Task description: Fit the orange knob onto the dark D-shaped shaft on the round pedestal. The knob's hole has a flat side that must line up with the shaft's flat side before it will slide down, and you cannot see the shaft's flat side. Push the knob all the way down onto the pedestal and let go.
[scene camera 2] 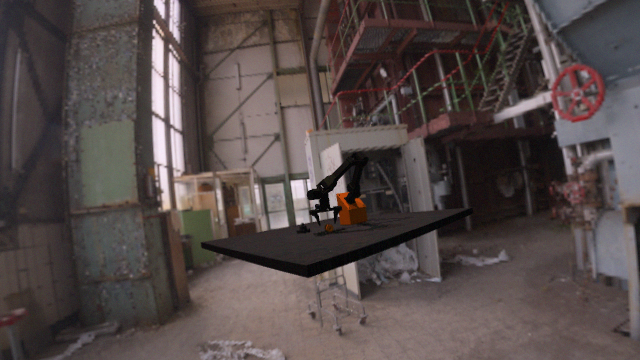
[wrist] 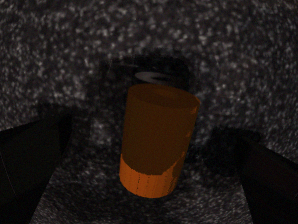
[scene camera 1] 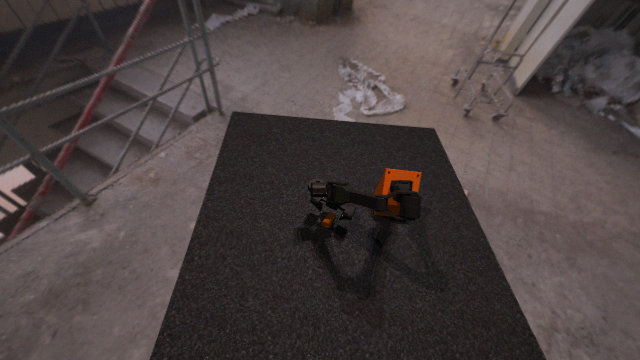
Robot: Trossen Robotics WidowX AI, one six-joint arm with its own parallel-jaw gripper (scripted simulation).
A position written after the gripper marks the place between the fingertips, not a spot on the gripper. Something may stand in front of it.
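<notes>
Open and holding nothing, the gripper [wrist: 157,135] shares the scene with an orange knob [wrist: 159,121].
</notes>
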